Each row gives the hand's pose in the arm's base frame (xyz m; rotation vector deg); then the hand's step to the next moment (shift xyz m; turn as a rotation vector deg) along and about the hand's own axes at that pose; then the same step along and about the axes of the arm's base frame.
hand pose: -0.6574 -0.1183 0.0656 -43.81 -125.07 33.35
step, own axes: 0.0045 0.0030 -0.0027 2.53 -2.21 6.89
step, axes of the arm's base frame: 0.0006 0.0056 0.0021 -7.40 -1.03 -1.72
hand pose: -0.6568 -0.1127 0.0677 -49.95 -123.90 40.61
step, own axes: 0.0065 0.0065 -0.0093 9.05 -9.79 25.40
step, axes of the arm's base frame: 0.0060 0.0110 0.0038 -27.74 -5.02 -5.30
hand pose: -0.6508 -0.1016 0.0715 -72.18 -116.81 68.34
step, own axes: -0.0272 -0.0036 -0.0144 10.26 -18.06 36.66
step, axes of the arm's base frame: 0.0218 -0.0184 0.0121 -40.59 -10.51 -4.15
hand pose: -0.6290 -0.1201 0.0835 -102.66 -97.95 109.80
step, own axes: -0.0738 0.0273 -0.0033 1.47 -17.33 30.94
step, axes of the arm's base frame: 0.0447 -0.0554 0.0337 -33.07 -12.57 2.90
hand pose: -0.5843 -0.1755 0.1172 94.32 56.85 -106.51
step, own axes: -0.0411 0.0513 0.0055 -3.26 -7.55 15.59
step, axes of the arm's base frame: 0.0419 -0.0415 0.0295 -15.08 -7.55 5.12
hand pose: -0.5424 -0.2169 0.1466 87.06 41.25 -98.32
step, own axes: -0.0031 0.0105 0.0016 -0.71 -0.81 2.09
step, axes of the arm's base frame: 0.0077 -0.0069 0.0039 -1.85 -1.09 0.97
